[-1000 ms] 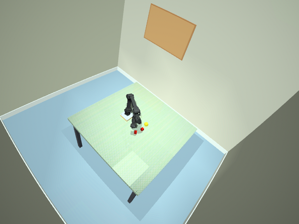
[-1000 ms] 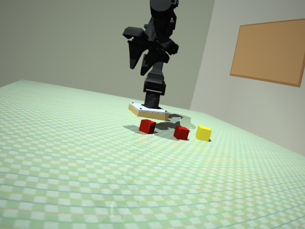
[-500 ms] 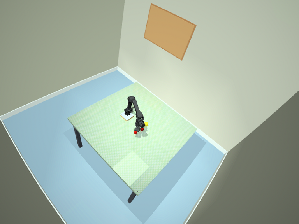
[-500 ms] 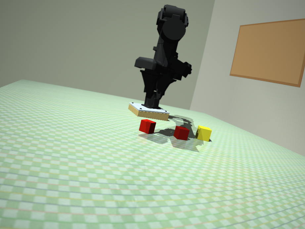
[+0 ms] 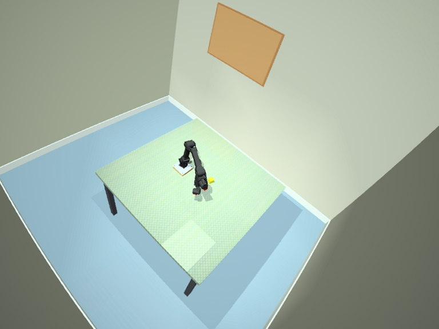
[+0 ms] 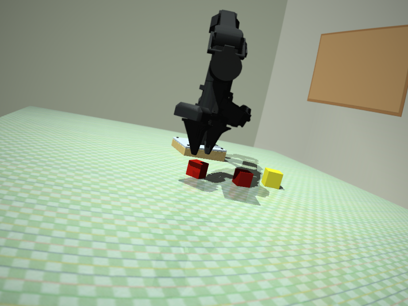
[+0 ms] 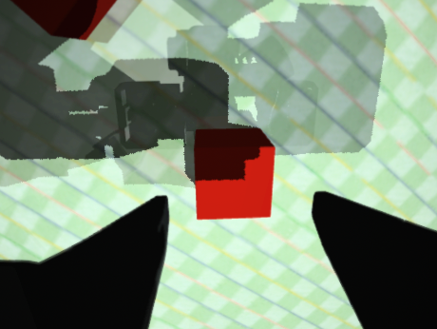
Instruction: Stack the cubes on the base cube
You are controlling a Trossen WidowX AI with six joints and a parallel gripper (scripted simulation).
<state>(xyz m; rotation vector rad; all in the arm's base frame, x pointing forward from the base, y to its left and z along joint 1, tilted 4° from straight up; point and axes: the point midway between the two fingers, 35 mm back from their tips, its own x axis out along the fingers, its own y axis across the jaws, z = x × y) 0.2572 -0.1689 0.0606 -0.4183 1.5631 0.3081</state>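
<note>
My gripper tip is 20 cm to the right of the yellow cube, 4 cm short of it and 3 cm above it.
</note>
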